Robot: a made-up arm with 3 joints. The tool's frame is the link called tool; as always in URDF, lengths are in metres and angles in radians.
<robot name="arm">
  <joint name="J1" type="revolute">
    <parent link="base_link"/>
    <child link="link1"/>
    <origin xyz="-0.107 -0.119 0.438" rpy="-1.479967 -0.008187 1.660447"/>
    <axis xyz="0 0 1"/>
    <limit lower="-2.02" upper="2.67" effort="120" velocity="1.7"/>
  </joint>
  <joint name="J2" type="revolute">
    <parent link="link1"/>
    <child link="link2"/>
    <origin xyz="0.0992 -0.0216 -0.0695" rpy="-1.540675 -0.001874 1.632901"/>
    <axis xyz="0 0 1"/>
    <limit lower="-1.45" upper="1.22" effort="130" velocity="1.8"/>
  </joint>
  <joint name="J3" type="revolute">
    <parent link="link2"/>
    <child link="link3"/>
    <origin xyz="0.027 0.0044 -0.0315" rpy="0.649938 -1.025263 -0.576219"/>
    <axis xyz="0 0 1"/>
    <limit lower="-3.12" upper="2.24" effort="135" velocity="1.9"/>
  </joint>
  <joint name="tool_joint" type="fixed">
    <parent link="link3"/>
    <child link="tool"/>
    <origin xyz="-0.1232 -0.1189 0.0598" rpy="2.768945 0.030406 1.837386"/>
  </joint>
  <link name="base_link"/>
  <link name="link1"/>
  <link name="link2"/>
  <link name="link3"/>
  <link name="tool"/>
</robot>
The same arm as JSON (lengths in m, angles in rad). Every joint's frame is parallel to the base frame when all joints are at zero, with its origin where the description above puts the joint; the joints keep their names.
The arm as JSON. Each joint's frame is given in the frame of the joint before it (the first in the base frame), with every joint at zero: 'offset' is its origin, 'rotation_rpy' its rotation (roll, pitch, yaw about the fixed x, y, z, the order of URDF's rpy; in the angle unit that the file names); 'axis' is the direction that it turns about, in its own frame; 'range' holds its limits. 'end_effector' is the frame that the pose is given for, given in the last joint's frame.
{
  "length_unit": "m",
  "angle_unit": "rad",
  "chain": [
    {
      "id": "J1",
      "offset": [
        -0.107,
        -0.119,
        0.438
      ],
      "rotation_rpy": [
        0.0,
        0.0,
        0.0
      ],
      "axis": [
        -0.991812,
        -0.089901,
        0.090701
      ],
      "range": [
        -2.02,
        2.67
      ]
    },
    {
      "id": "J2",
      "offset": [
        0.062,
        0.105,
        0.016
      ],
      "rotation_rpy": [
        0.0,
        0.0,
        0.0
      ],
      "axis": [
        0.065099,
        -0.996284,
        0.056399
      ],
      "range": [
        -1.45,
        1.22
      ]
    },
    {
      "id": "J3",
      "offset": [
        0.0,
        0.03,
        -0.029
      ],
      "rotation_rpy": [
        0.0,
        0.0,
        0.0
      ],
      "axis": [
        -0.030401,
        -0.363914,
        0.930936
      ],
      "range": [
        -3.12,
        2.24
      ]
    }
  ],
  "end_effector": {
    "offset": [
      -0.084,
      0.119,
      0.108
    ],
    "rotation_rpy": [
      3.1416,
      0.0,
      0.0
    ]
  }
}

